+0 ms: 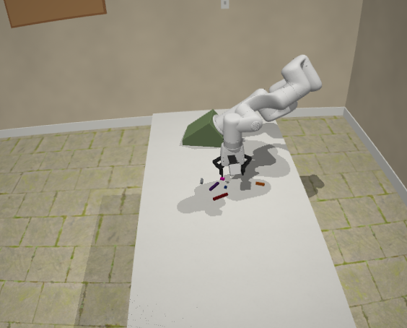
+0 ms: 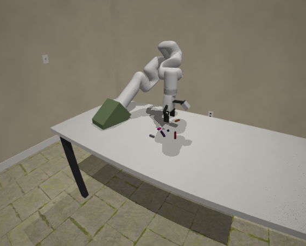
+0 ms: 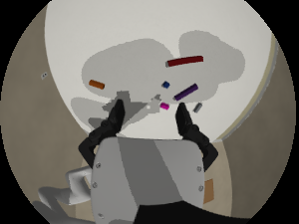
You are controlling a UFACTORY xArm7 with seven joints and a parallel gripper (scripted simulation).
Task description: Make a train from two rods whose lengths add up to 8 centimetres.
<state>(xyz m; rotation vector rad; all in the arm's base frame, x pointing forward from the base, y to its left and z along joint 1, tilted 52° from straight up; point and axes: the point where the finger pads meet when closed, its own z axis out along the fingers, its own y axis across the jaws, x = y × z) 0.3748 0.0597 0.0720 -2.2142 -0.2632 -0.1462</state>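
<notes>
The blue rod is 70 mm below my hand, 30 mm to the right of it and 20 mm ahead of it. Round my hand: red rod 80 mm ahead, 70 mm below, 40 mm to the right; magenta rod 70 mm below, 50 mm to the right, 40 mm behind; purple rod 80 mm to the right, 70 mm below, 10 mm ahead.
</notes>
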